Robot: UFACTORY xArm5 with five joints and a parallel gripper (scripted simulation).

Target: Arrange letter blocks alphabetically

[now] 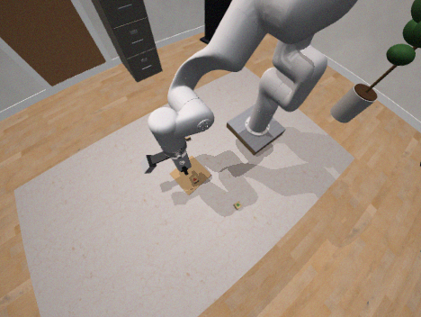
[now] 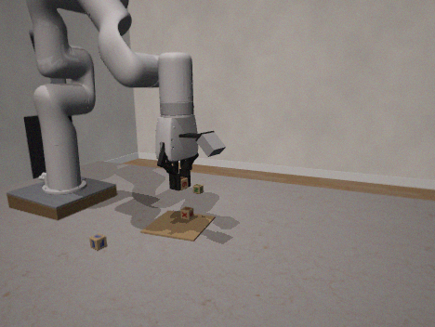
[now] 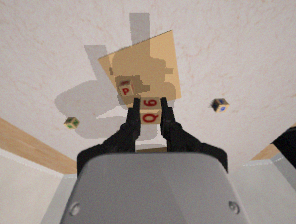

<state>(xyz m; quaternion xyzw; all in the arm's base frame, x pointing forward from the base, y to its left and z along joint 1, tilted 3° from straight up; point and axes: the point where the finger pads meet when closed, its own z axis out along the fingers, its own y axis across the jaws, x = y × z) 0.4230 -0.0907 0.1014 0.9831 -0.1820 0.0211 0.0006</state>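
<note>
My hand is 1 cm past the tan mat, 1 cm to the right of it and 12 cm above it. From my hand the other things lie so: blue-lettered block: 14 cm behind, 14 cm to the right, 11 cm below.
</note>
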